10 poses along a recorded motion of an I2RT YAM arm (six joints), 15 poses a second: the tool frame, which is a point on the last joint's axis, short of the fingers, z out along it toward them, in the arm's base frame.
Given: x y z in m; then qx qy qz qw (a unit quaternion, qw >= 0).
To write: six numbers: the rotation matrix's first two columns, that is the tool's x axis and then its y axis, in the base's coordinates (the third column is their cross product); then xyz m. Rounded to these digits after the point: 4 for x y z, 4 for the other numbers.
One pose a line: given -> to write
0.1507, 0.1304, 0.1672, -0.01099, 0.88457, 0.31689, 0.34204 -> -0.7658, 0.1973, -0.6121, -0.2362, 0.7989, 0.5531, 0.1507, 0.1304, 0.1672
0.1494, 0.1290, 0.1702, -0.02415, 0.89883, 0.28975, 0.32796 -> -0.7837, 0.1466, -0.6036, -0.2335, 0.8309, 0.5050, 0.1494, 0.1290, 0.1702
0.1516, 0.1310, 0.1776, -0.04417, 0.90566, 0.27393, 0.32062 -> -0.7905, 0.0956, -0.6049, -0.2557, 0.8460, 0.4678, 0.1516, 0.1310, 0.1776
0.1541, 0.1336, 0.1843, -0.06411, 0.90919, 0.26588, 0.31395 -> -0.7946, 0.0504, -0.6050, -0.2835, 0.8504, 0.4432, 0.1541, 0.1336, 0.1843
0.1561, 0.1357, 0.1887, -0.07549, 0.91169, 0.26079, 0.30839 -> -0.7984, 0.0232, -0.6017, -0.2985, 0.8526, 0.4290, 0.1561, 0.1357, 0.1887
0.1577, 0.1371, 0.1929, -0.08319, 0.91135, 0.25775, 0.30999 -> -0.7940, 0.0082, -0.6079, -0.3114, 0.8533, 0.4182, 0.1577, 0.1371, 0.1929
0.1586, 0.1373, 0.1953, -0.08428, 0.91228, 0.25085, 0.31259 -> -0.7904, 0.0031, -0.6126, -0.3106, 0.8599, 0.4050, 0.1586, 0.1373, 0.1953
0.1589, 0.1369, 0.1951, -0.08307, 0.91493, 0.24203, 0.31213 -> -0.7913, -0.0009, -0.6114, -0.3031, 0.8690, 0.3910, 0.1589, 0.1369, 0.1951
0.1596, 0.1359, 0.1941, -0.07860, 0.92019, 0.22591, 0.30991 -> -0.7956, -0.0046, -0.6059, -0.2847, 0.8856, 0.3670, 0.1596, 0.1359, 0.1941
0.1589, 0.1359, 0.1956, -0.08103, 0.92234, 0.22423, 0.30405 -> -0.8020, -0.0131, -0.5972, -0.2858, 0.8863, 0.3644, 0.1589, 0.1359, 0.1956
